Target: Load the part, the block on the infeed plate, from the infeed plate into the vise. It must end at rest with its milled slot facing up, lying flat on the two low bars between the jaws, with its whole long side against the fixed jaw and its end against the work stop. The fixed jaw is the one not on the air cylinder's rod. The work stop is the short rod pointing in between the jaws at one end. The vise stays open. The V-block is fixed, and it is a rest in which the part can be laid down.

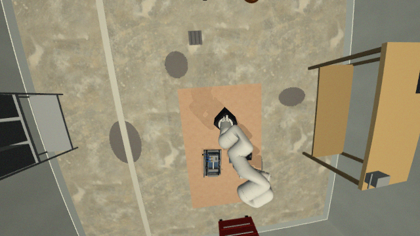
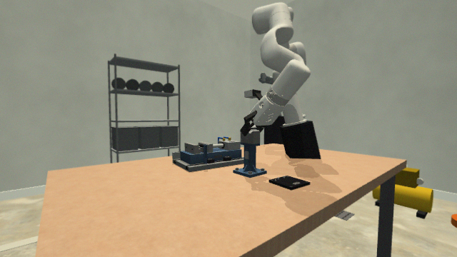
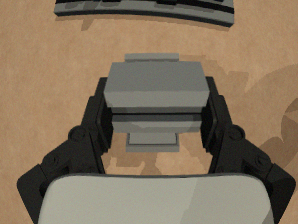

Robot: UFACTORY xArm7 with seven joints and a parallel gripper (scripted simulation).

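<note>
Now: the grey block right at my hand. From my hand the other things lie so: black infeed plate (10 mm behind, 160 mm to the left, 160 mm below); then work stop (90 mm ahead, 190 mm to the right, 70 mm below); then grey V-block (20 mm to the left, 30 mm below).
</note>
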